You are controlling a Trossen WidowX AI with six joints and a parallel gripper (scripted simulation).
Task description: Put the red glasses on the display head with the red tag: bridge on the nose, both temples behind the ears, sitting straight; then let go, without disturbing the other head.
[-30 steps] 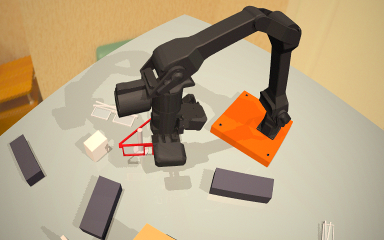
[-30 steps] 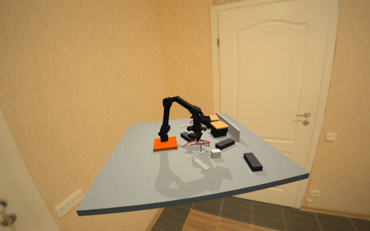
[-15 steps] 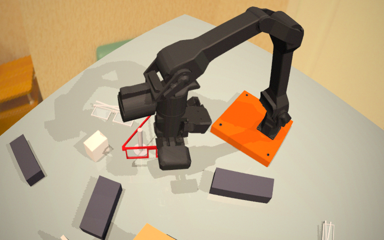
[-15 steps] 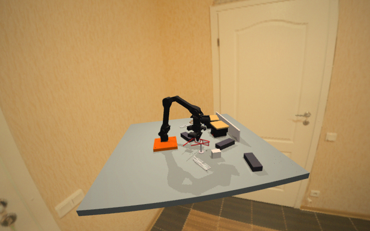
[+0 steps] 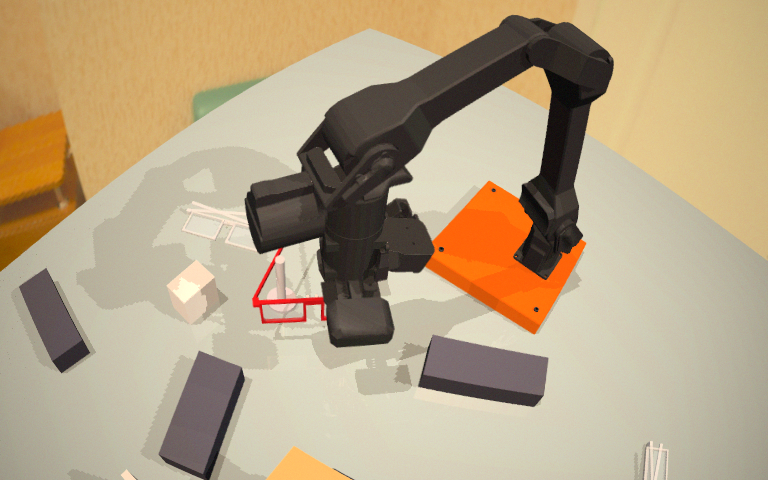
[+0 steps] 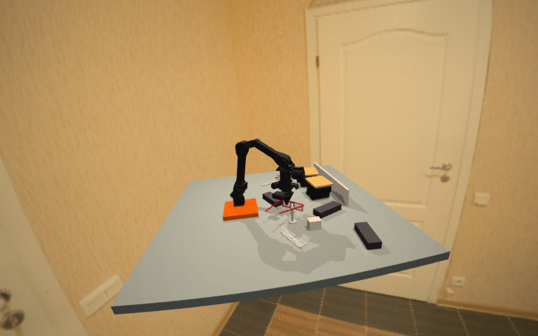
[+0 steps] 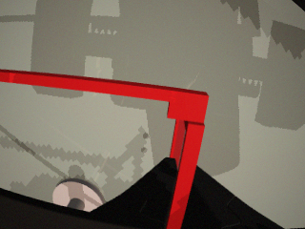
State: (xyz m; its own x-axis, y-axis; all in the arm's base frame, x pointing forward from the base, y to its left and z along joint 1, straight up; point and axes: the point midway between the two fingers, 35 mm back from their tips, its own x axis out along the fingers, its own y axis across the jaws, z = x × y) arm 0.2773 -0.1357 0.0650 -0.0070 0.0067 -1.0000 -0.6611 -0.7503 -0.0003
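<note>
The peg stand is 10 mm ahead of my gripper tip, 90 mm to the right of it and 30 mm below it. Round my gripper tip: white panel: 350 mm ahead, 290 mm to the left; then white cube: 110 mm ahead, 170 mm to the right, 30 mm below; then tan-topped display head: 210 mm ahead, 180 mm to the left.
</note>
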